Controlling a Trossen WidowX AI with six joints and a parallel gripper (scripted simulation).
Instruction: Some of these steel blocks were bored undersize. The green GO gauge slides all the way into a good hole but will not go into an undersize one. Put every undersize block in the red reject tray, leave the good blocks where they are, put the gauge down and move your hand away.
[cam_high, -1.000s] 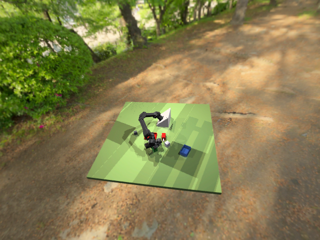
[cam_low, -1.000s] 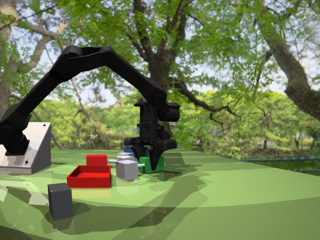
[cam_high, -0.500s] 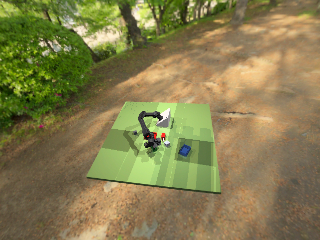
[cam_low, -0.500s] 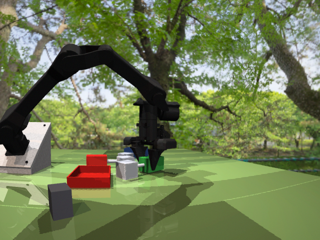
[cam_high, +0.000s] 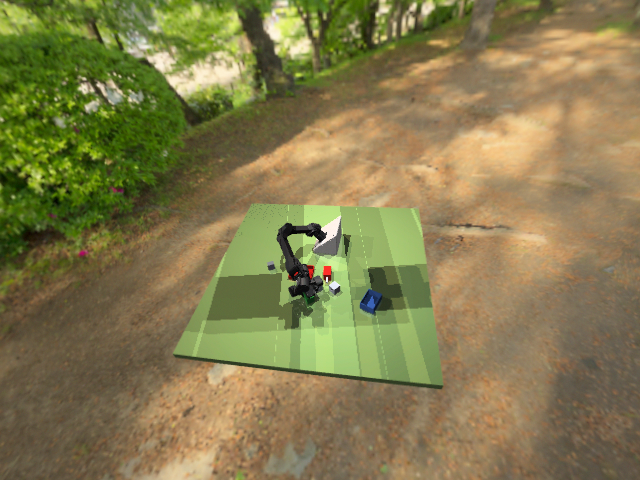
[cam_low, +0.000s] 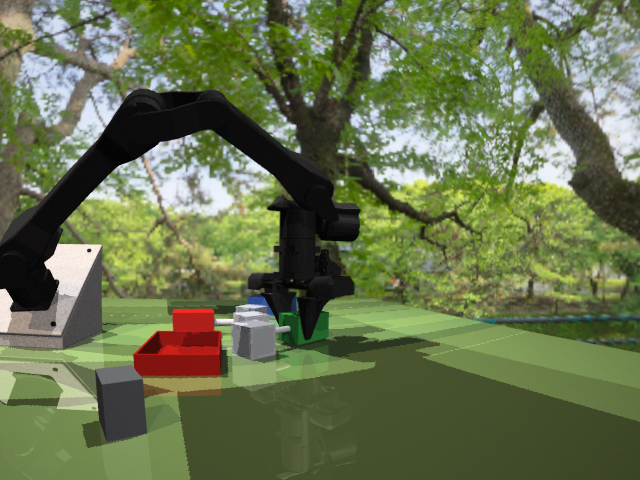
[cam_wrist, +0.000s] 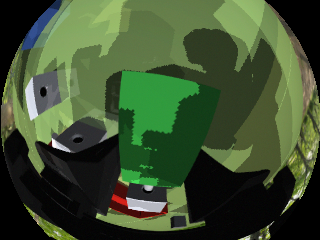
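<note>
The red block lies 140 mm behind my gripper tip, 100 mm to the left of it and 10 mm above it. Also, from my gripper tip: green GO gauge: 10 mm behind, 10 mm to the right, 20 mm above; red reject tray: 170 mm behind, 70 mm to the right; dark grey block: 200 mm behind, 260 mm to the right, 10 mm above.
</note>
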